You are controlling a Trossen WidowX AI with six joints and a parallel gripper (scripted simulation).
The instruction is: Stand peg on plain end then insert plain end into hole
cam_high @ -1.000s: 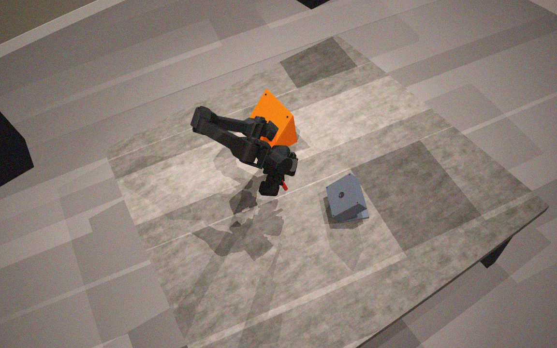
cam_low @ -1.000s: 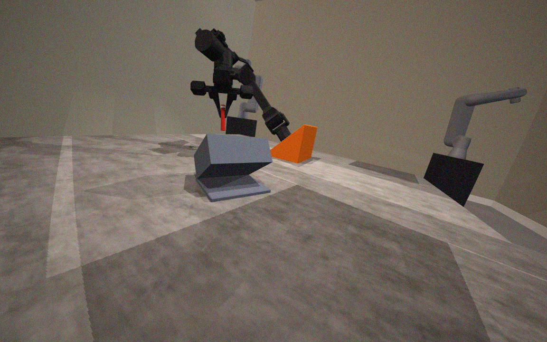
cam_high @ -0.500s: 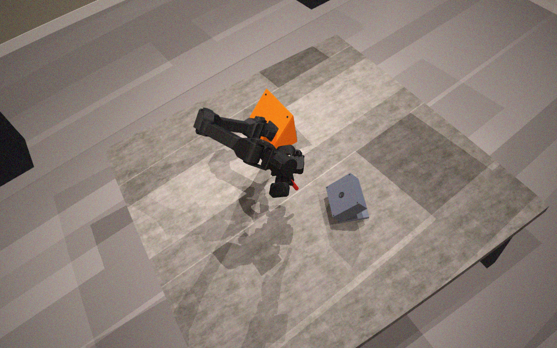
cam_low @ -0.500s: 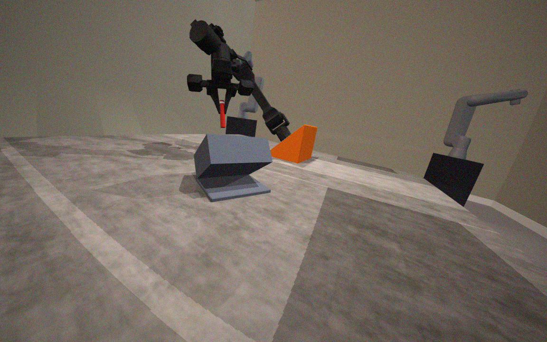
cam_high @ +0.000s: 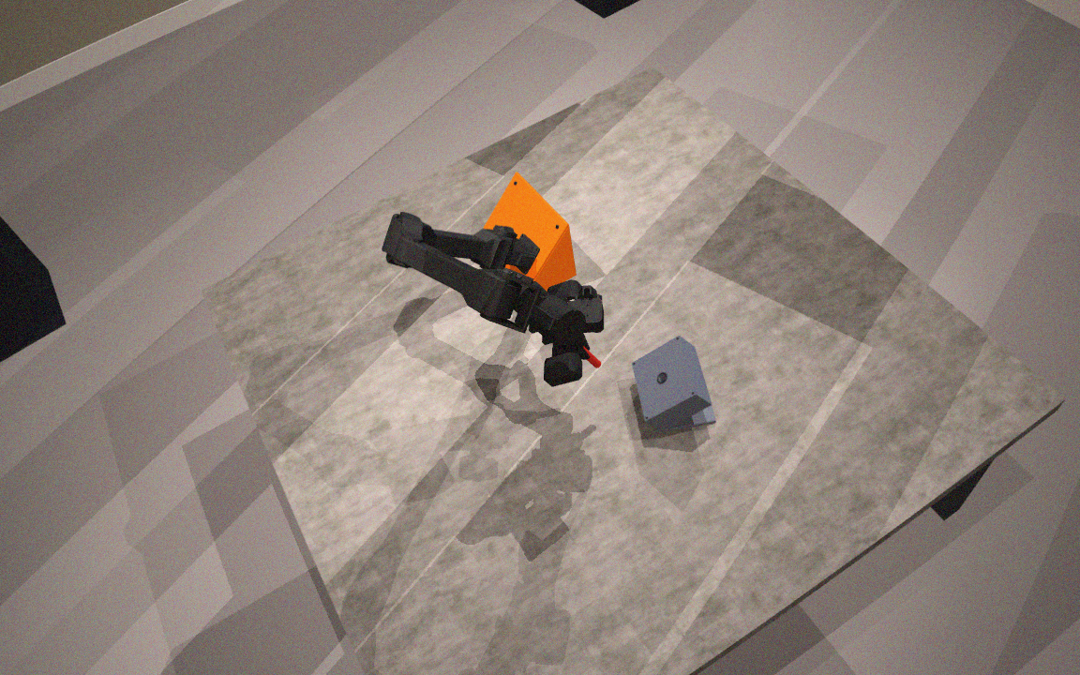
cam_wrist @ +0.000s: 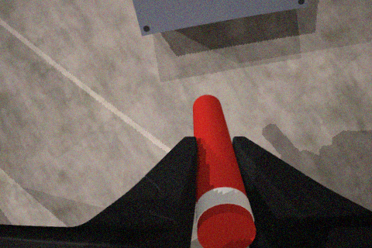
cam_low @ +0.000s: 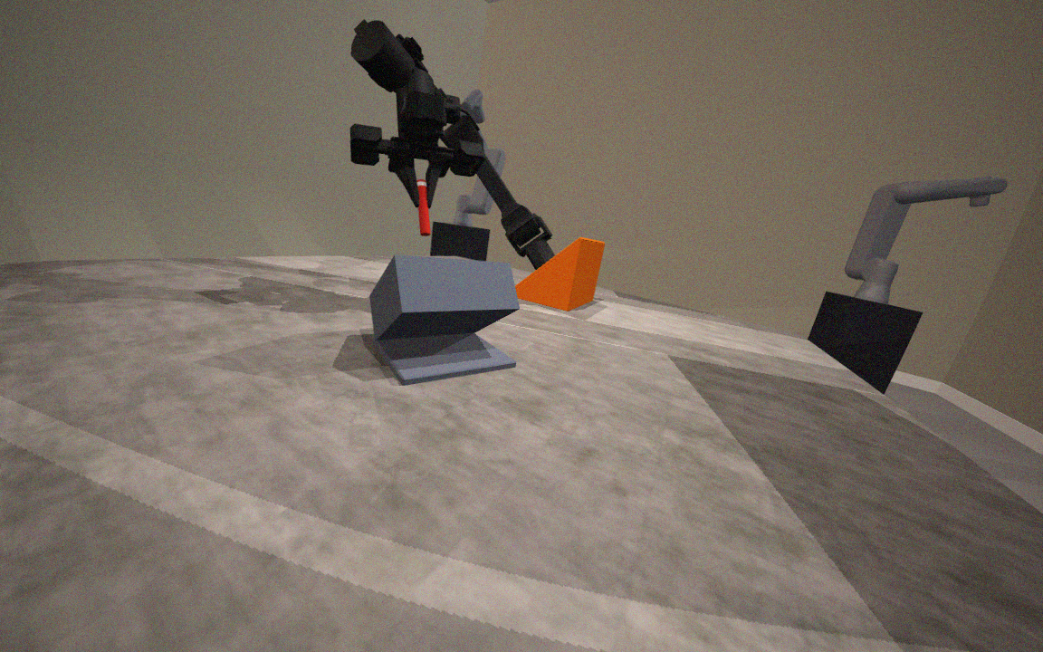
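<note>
The sloped panel is 11 cm to the left of my gripper tip, 10 cm below it and 9 cm ahead of it. From my gripper tip the other things lie so: red peg (1 cm to the right, 1 cm above).
</note>
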